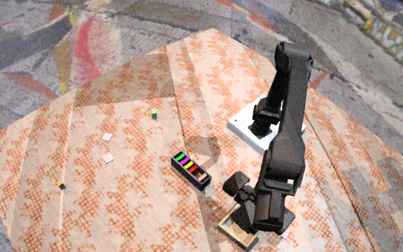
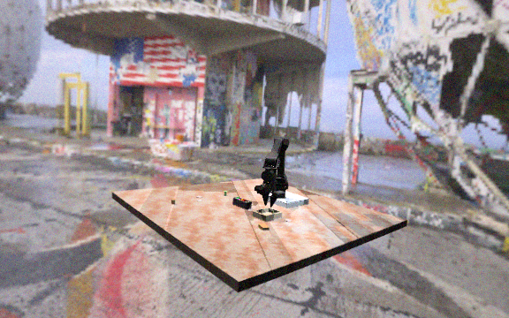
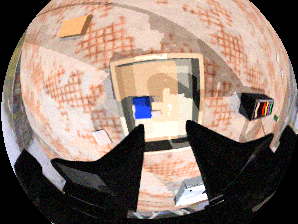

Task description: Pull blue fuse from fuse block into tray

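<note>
Right now the blue fuse is 50 mm below my gripper tip and 20 mm to the left of it. Round my gripper tip: tray 60 mm below.
</note>
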